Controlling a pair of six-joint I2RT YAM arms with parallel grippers.
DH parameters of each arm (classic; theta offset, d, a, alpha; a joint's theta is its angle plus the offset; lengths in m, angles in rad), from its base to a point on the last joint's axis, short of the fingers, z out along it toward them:
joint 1: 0 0.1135 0.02 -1.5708
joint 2: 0 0 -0.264 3.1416
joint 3: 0.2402 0 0.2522 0
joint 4: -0.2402 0 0.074 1.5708
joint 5: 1.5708 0 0 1.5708
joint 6: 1.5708 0.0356 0 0
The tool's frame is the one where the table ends.
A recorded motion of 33 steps. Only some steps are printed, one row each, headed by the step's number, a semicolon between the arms.
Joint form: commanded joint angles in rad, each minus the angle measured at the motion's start. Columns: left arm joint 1, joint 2, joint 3, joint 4, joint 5, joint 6; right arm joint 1, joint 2, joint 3, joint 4, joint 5, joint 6.
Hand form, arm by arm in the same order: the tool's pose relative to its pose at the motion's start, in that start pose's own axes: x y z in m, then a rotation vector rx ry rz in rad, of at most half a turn. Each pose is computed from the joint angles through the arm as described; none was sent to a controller.
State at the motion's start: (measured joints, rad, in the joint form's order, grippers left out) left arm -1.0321 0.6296 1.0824 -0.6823 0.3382 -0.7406; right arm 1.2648 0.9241 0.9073 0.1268 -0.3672 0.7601
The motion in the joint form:
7: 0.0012 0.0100 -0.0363 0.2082 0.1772 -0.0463; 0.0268 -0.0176 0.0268 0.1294 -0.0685 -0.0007
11: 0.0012 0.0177 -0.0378 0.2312 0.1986 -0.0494; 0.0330 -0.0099 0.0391 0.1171 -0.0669 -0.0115
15: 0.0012 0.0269 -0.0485 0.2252 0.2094 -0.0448; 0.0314 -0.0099 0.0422 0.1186 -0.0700 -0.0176
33: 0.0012 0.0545 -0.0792 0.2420 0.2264 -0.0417; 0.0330 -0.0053 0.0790 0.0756 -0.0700 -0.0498
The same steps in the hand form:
7: -0.0068 -0.0105 0.0077 0.2289 0.0148 0.0208; -0.0126 0.0261 -0.0052 -0.1802 -0.0523 -0.0638
11: -0.0081 -0.0117 0.0098 0.2524 0.0214 0.0253; -0.0132 0.0275 -0.0033 -0.1787 -0.0454 -0.0704
15: -0.0062 -0.0081 0.0147 0.2439 0.0456 0.0196; -0.0142 0.0282 -0.0036 -0.1825 -0.0479 -0.0788
33: -0.0033 0.0002 0.0281 0.2303 0.0845 0.0057; -0.0194 0.0337 -0.0037 -0.1763 -0.0424 -0.1065

